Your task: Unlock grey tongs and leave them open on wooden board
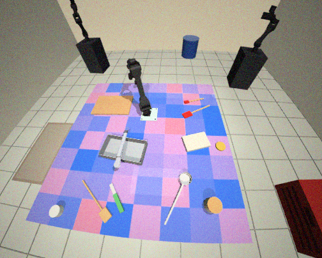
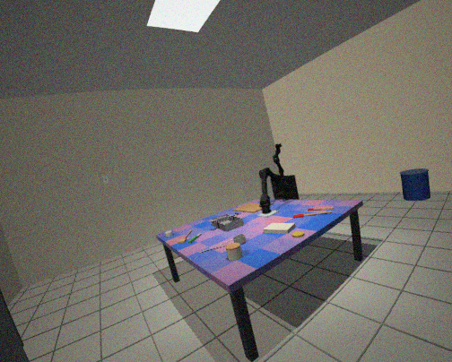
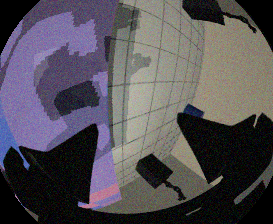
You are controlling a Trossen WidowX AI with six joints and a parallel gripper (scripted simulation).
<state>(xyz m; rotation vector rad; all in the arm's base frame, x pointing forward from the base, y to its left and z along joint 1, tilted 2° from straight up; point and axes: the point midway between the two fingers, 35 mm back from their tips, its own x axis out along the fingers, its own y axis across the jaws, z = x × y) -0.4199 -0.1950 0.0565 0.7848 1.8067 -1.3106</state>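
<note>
Now: the roasting tin 80 cm ahead of my gripper tip, 12 cm to the left of it and 2 cm below it. The rest, counted from my gripper tip: cream block: 65 cm ahead, 62 cm to the left, 4 cm below; then green-and-white tool: 110 cm ahead, 17 cm to the left, 4 cm below; then wooden board: 38 cm ahead, 16 cm to the right, 4 cm below.
</note>
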